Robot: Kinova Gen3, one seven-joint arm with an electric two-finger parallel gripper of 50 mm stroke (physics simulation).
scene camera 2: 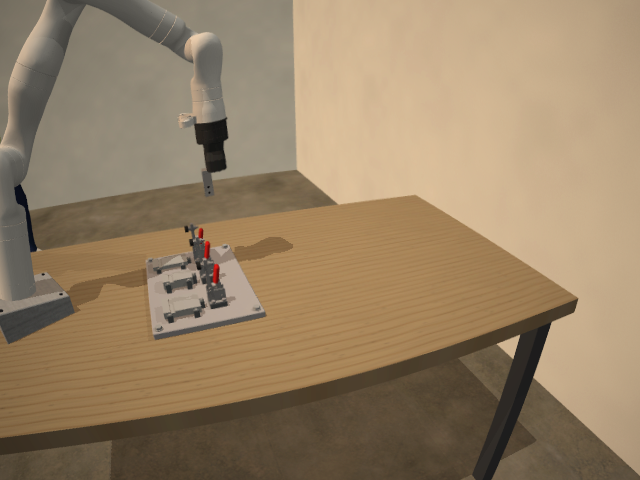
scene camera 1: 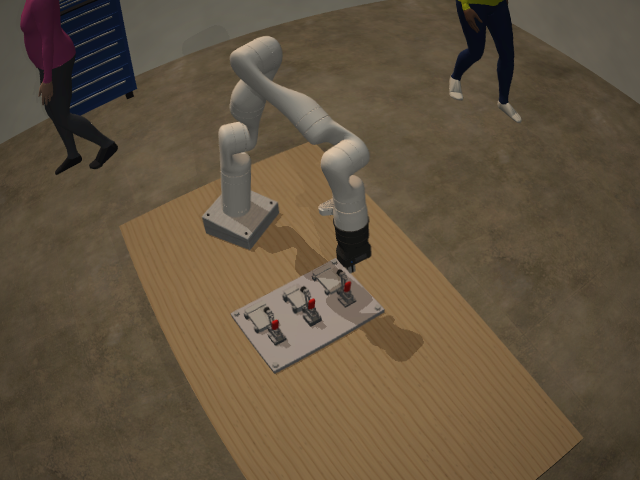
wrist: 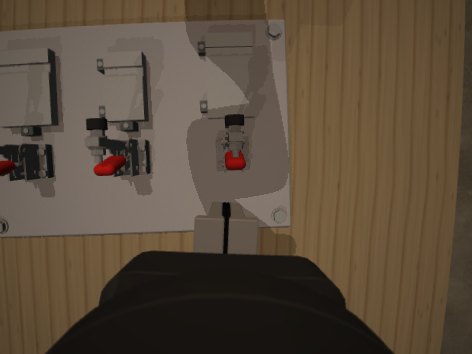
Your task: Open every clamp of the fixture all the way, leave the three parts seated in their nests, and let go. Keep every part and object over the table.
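Frame: origin at the arm's base, x ahead, y left, z up, level; centimetres.
Seen in the pictures: gripper, fingertip midpoint: [scene camera 2: 209,195] [scene camera 1: 350,269] [wrist: 225,220]; arm's base, link origin: [scene camera 2: 17,292] [scene camera 1: 236,206].
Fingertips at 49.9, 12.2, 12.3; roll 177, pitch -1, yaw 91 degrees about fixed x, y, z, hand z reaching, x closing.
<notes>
Pixels of each thing's top centre, then the offset from my fingertips to it, as dx, dy, dz. "*": a spot on its surface instead. Level surfaces: height alone.
- right clamp, surface spot: [wrist: 234,145] * -4.7, +0.5, -7.4
- middle clamp, surface spot: [wrist: 132,156] [scene camera 1: 314,308] * -3.1, -9.3, -13.0
- left clamp, surface spot: [wrist: 35,162] [scene camera 2: 215,292] [scene camera 1: 279,332] * -1.9, -20.2, -14.9
- right part, top centre: [wrist: 229,74] [scene camera 2: 169,260] [scene camera 1: 329,278] -12.3, -0.1, -15.4
- middle part, top centre: [wrist: 123,86] [scene camera 2: 176,275] [scene camera 1: 296,296] -10.3, -11.0, -14.4
- left part, top centre: [wrist: 21,87] [scene camera 2: 180,302] [scene camera 1: 261,314] -9.7, -22.0, -14.9
- wooden table, surface height: dz -18.6
My gripper [scene camera 1: 351,268] [scene camera 2: 208,195] [wrist: 225,220] is shut and empty, raised above the fixture plate [scene camera 1: 289,356] [scene camera 2: 237,304] [wrist: 165,215], on the front side of the right clamp [scene camera 1: 346,294] [scene camera 2: 199,252] [wrist: 234,145] in the wrist view, apart from its red handle. The middle clamp [scene camera 1: 311,314] [scene camera 2: 207,268] [wrist: 132,156] and the left clamp [scene camera 1: 276,334] [scene camera 2: 217,294] [wrist: 35,162] stand beside it. All three arms look raised, black tips off the parts; whether each is fully open I cannot tell. The right part [scene camera 1: 330,280] [scene camera 2: 172,263] [wrist: 220,90], middle part [scene camera 2: 179,281] [wrist: 123,90] and left part [scene camera 2: 184,308] [wrist: 25,97] lie flat in their nests.
The plate lies on the wooden table [scene camera 1: 413,403] [scene camera 2: 387,289], with bolts at its corners. The arm's base block [scene camera 1: 240,222] [scene camera 2: 36,310] stands behind it. Two people [scene camera 1: 49,51] [scene camera 1: 485,46] and a blue cabinet [scene camera 1: 98,56] are beyond the table.
</notes>
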